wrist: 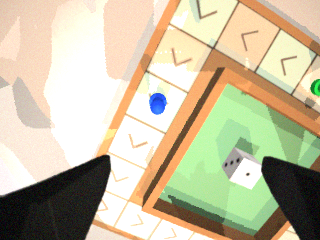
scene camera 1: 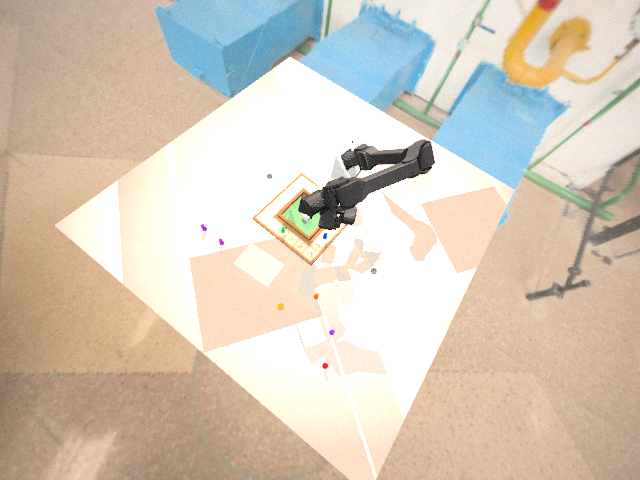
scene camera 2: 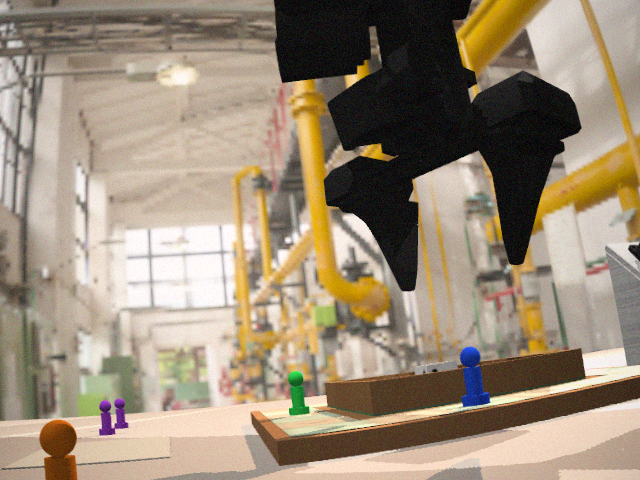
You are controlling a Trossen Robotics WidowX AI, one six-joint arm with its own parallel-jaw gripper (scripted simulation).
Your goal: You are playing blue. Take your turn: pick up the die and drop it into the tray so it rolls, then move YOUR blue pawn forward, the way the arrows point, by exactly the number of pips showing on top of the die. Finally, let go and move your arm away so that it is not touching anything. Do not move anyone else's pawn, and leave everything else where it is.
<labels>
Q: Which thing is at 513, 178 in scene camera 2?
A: My gripper.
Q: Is my gripper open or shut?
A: Open.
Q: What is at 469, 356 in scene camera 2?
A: A blue pawn.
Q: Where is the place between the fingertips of my gripper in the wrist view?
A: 186, 163
</labels>
